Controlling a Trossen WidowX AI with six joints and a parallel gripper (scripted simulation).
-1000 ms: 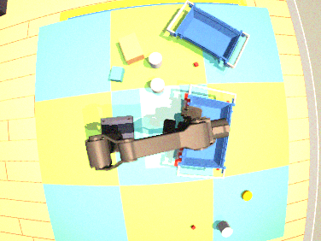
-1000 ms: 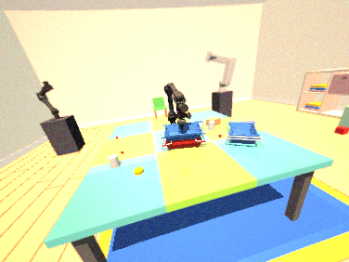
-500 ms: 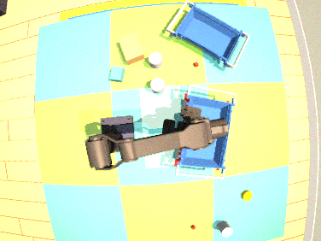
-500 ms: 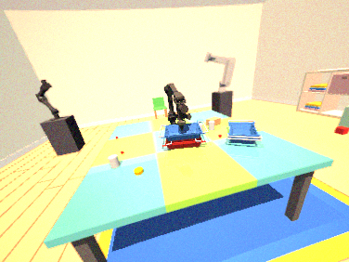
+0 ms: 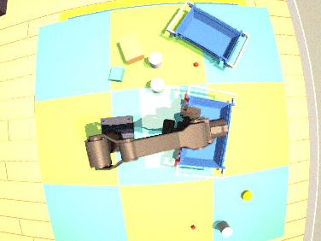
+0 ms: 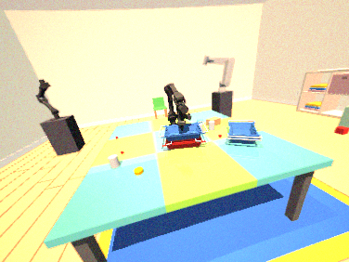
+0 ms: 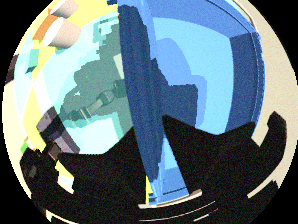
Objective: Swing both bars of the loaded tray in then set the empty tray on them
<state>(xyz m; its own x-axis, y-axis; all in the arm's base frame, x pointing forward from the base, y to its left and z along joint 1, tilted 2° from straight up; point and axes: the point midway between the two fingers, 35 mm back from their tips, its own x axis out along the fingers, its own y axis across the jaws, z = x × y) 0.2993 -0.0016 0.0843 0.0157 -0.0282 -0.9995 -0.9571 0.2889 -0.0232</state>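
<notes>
The blue tray is 70 mm ahead of my gripper tip, 30 mm above it and 20 mm to the right of it. Also, from my gripper tip: teal block (290 mm to the left, 250 mm behind, 60 mm below); tan block (390 mm to the left, 180 mm behind, 50 mm below); yellow disc (370 mm to the right, 270 mm ahead, 70 mm below).
</notes>
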